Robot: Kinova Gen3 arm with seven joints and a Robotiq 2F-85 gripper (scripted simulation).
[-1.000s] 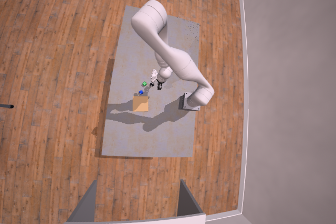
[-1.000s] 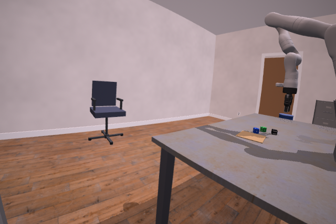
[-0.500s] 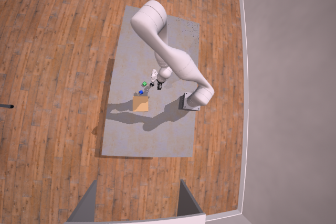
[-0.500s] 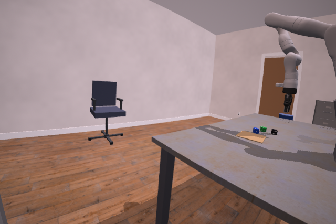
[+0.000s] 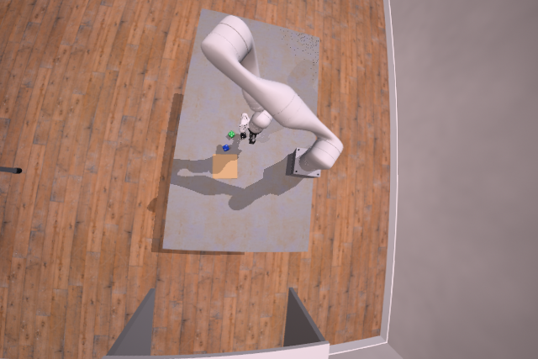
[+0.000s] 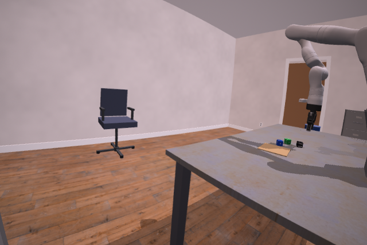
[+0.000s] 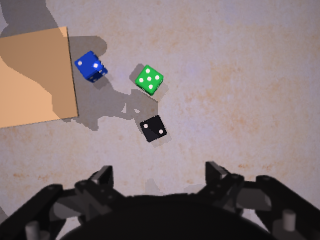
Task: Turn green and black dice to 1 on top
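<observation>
Now: the black die 4 cm ahead of my hand, 1 cm to the left of it and 10 cm below it. Round my hand: blue die (11 cm ahead, 11 cm to the left, 10 cm below); then tan mat (9 cm ahead, 21 cm to the left, 11 cm below); then green die (10 cm ahead, 2 cm to the left, 10 cm below).
</observation>
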